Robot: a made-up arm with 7 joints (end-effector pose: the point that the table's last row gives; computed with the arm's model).
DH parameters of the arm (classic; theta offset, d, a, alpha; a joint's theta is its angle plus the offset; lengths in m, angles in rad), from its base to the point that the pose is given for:
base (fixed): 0 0 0 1.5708
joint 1: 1.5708 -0.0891 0 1.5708
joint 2: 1.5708 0 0 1.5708
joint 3: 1.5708 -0.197 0 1.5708
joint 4: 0 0 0 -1.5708
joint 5: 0 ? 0 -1.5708
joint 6: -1.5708 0 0 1.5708
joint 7: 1.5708 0 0 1.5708
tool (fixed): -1.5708 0 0 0
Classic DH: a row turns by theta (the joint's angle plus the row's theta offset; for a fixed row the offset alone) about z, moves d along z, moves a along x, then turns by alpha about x.
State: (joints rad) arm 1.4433 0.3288 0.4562 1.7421 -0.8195 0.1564 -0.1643
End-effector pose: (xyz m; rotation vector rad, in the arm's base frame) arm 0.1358 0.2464 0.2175 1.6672 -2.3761 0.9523
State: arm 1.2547 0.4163 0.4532 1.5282 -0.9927 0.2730 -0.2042
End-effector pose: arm 0.2103 0.2787 0.1802 1.8114 -1.8301 0.7291
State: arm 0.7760 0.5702 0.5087 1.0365 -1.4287 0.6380 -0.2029
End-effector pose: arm 0.2948 0.3608 -0.0177 1.9371 -0.4691 0.1799
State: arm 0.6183 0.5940 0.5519 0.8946 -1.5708 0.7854 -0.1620
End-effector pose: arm 0.2814 0.3809 -0.0938 1.8980 -0.0421 0.0353
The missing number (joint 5, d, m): -0.2634
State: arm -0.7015 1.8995 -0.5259 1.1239 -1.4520 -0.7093 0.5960
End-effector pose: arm 0.1489 0.4218 -0.1421 -0.4360 1.7213 -2.4986
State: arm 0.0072 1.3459 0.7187 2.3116 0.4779 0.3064 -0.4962
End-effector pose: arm 0.1454 0.1364 0.1215 1.1548 -2.4102 -0.3535
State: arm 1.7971 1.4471 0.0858 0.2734 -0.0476 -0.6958 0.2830
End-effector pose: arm 0.0324 0.5370 0.0802 1.6138 -2.1320 0.4884
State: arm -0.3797 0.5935 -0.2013 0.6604 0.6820 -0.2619 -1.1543
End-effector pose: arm 0.0159 0.2888 -0.3873 1.4613 -0.4479 0.5051
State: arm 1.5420 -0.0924 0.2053 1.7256 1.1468 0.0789 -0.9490
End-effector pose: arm 0.1679 0.1275 0.2501 -1.5174 -1.9923 1.1346
